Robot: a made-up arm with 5 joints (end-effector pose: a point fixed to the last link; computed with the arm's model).
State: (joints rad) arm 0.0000 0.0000 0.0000 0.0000 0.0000
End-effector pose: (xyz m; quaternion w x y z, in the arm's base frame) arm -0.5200 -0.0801 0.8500 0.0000 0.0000 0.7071 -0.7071
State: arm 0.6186 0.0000 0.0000 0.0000 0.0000
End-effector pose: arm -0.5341 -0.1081 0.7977 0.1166 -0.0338 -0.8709 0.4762
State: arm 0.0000 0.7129 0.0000 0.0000 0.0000
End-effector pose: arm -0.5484 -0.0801 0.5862 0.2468 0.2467 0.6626 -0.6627
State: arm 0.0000 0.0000 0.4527 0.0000 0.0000
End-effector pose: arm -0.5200 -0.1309 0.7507 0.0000 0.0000 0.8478 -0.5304
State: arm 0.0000 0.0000 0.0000 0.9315 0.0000
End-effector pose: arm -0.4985 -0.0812 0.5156 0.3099 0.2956 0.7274 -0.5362
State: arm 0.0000 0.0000 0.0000 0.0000 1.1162
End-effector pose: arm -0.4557 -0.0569 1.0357 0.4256 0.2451 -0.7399 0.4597
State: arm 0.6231 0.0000 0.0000 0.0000 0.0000
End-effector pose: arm -0.5342 -0.1082 0.7973 0.1174 -0.0340 -0.8718 0.4743
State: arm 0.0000 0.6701 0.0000 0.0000 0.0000
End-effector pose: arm -0.5521 -0.0801 0.6021 0.2325 0.2325 0.6678 -0.6678
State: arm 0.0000 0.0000 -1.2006 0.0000 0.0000
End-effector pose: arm -0.5200 0.1904 0.9250 0.0000 0.0000 0.1840 -0.9829
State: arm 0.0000 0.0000 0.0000 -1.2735 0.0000
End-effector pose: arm -0.1562 0.0401 1.0736 0.4103 0.3914 -0.4420 0.6951
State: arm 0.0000 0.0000 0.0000 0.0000 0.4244
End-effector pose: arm -0.5191 -0.0600 0.9261 0.1692 0.0975 -0.7470 0.6355
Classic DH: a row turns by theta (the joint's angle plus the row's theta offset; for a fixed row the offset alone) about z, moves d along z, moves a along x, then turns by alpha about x. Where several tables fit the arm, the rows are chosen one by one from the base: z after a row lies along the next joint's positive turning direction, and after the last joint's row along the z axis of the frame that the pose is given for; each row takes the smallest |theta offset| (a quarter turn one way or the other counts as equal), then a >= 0, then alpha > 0; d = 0 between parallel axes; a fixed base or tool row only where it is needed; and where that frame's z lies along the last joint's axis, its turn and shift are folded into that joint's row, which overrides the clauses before.
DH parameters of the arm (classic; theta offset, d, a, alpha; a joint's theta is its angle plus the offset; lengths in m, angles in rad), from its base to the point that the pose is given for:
base (fixed): -1.3641 0.5833 -0.1034 -1.9277
joint 1: -1.4977 -0.1863 0.0338 -1.7643
joint 2: 0.364 -0.0446 0.01 1.5708
joint 3: -0.0236 -0.0406 0.0107 -1.265
joint 4: -0.3367 -0.0832 0.1202 2.4136
joint 5: 0.2769 -0.636 -0.1371 -2.6803
tool (fixed): 2.143 -0.2853 0 0

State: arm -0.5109 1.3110 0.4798 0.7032 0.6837
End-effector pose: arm -0.1436 -0.2310 0.3650 0.6737 -0.0055 0.6597 -0.3331
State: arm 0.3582 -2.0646 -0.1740 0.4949 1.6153
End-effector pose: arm 0.2261 -0.1836 0.7470 0.7887 0.6029 -0.0498 -0.1095
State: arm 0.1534 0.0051 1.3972 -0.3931 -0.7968
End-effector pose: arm -0.4216 -0.0524 0.4701 0.1192 0.1828 0.9547 -0.2023
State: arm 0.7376 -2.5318 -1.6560 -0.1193 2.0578
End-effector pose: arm 0.1068 0.4268 0.8351 0.3453 0.6358 0.4677 0.5077
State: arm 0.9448 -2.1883 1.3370 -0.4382 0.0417
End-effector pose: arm -0.1949 -0.3371 0.5946 0.6851 0.5148 -0.2761 -0.4353
